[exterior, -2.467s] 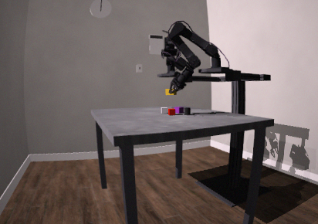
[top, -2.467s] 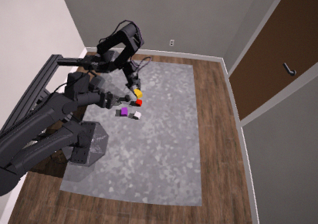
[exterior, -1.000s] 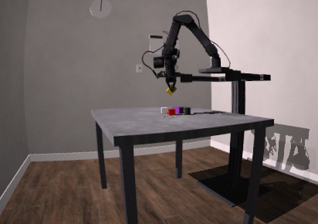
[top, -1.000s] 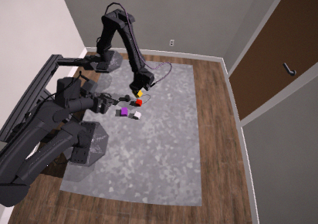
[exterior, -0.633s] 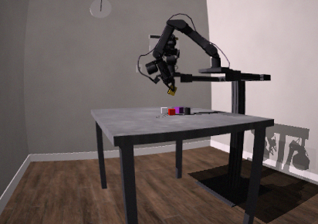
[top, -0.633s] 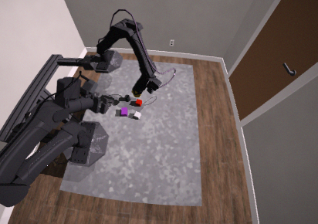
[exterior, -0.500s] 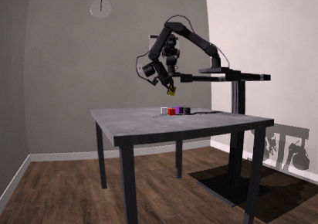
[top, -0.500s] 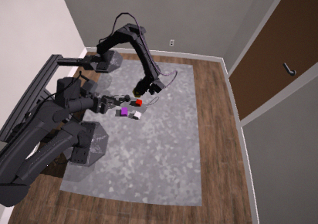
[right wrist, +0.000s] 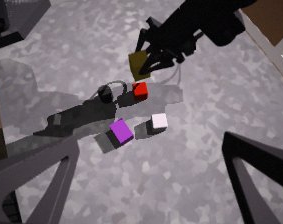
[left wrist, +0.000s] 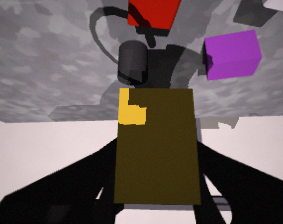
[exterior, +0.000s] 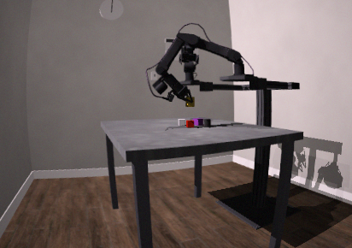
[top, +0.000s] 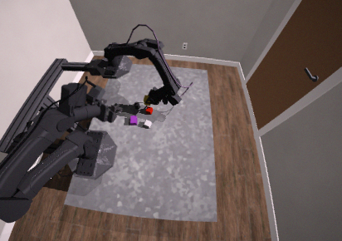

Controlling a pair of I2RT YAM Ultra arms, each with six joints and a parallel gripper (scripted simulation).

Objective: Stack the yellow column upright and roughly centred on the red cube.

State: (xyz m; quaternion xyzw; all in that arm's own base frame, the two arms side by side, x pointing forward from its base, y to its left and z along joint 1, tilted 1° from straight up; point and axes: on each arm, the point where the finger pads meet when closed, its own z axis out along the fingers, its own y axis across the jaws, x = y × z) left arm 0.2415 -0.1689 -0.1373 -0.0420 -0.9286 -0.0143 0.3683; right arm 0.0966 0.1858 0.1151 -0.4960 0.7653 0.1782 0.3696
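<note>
My left hand is 13 cm above the red cube. From my left hand the other things lie so: white cube (11 cm to the right, 13 cm below); then dark cylinder (9 cm behind, 4 cm to the left, 13 cm below); then yellow column (right at my left hand).
</note>
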